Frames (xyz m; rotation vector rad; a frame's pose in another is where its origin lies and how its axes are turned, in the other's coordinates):
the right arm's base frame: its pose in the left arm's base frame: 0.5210 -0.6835 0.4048 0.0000 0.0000 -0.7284
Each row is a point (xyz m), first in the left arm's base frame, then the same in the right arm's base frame.
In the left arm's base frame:
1: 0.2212 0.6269 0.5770
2: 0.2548 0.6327 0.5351
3: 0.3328 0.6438 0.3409
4: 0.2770 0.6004 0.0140
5: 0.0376 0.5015 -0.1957
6: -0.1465 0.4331 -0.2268
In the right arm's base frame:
1: -1.0960 0.7783 0.1722
2: -1.0748 0.8050 0.1303
3: -1.0240 0.8652 -0.0639
4: -1.0367 0.7957 -0.3908
5: -1.1496 0.5625 -0.6005
6: -1.2414 0.3889 -0.6316

